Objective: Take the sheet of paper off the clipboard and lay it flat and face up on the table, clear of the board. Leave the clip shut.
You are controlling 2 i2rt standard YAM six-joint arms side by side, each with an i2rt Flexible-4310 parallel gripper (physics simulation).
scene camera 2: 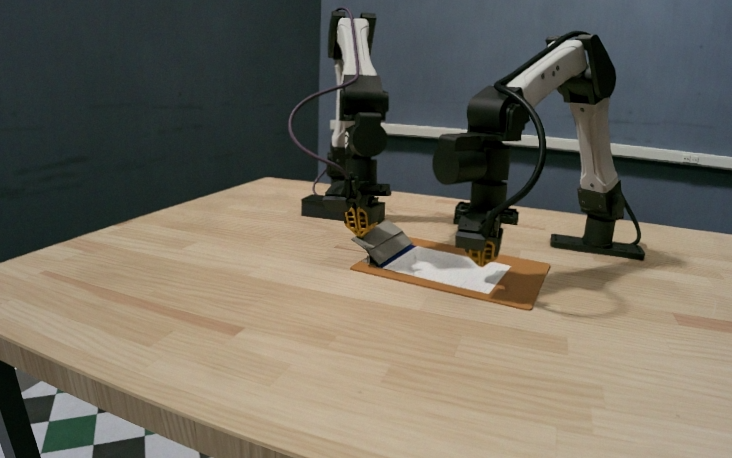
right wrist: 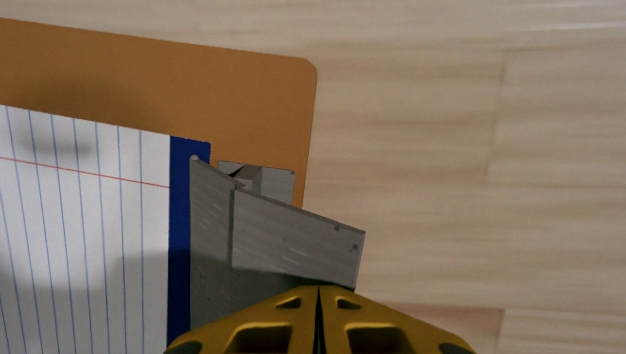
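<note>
The brown clipboard (scene camera 2: 523,280) (right wrist: 250,95) lies on the table. The white ruled sheet of paper (scene camera 2: 453,272) (right wrist: 85,200) with a blue top band lies face up on it. The band runs up to the front edge of the grey metal clip (scene camera 2: 385,243) (right wrist: 290,230); whether the clip presses on the paper cannot be told. My right gripper (scene camera 2: 358,235) (right wrist: 318,301) is shut, its tips together over the clip's raised lever, touching or nearly touching it. My left gripper (scene camera 2: 482,264) looks shut, with its tips down at the sheet near its back edge; no paper shows between them.
The wooden table (scene camera 2: 323,345) extends in front of the board and to both sides. The bases of my right arm (scene camera 2: 323,206) and left arm (scene camera 2: 596,247) stand behind the board. The table's front edge (scene camera 2: 134,402) runs along the lower left of the scene view.
</note>
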